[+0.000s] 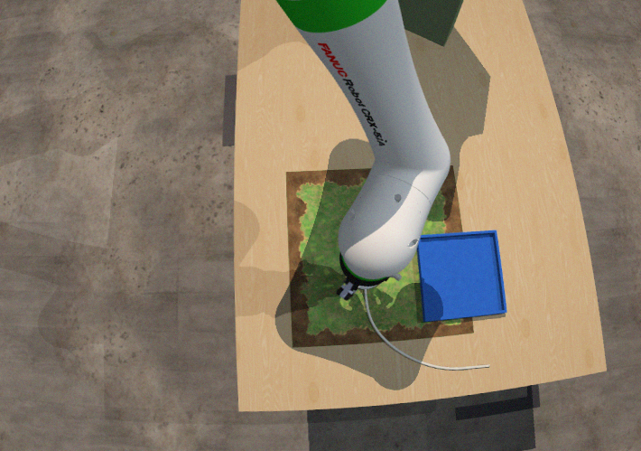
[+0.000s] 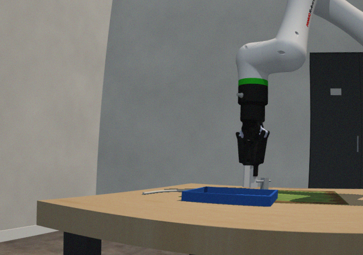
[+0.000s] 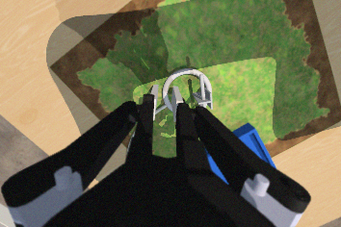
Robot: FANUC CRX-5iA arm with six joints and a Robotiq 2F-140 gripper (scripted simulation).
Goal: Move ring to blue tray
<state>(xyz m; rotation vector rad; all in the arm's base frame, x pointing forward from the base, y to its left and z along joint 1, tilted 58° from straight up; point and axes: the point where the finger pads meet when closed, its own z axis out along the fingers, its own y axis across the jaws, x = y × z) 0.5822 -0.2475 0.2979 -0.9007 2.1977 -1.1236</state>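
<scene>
Right now my hand is 4 cm above the ring, 3 cm to the right of it and 2 cm past it. Round my hand: grey stake 5 cm to the left, 3 cm behind, 2 cm below; green mat 8 cm to the left, 6 cm below, 4 cm behind; blue tray 22 cm to the left, 10 cm ahead, 4 cm below.
</scene>
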